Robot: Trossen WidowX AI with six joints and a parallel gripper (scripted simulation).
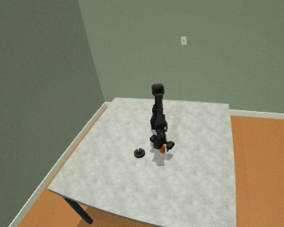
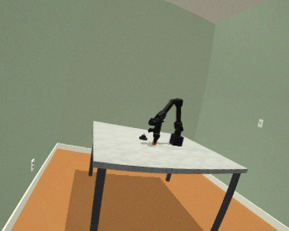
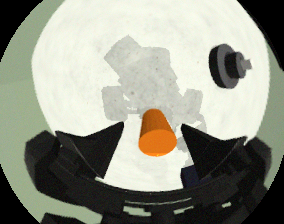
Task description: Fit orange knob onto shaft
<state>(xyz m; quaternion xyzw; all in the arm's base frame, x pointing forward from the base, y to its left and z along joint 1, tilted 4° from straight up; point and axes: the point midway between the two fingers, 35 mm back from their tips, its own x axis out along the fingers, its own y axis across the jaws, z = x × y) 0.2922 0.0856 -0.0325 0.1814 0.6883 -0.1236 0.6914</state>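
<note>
My gripper tip is 20 mm below the orange knob. From my gripper tip the other things lie so: dark round pedestal 40 mm ahead, 180 mm to the right, 10 mm above.
</note>
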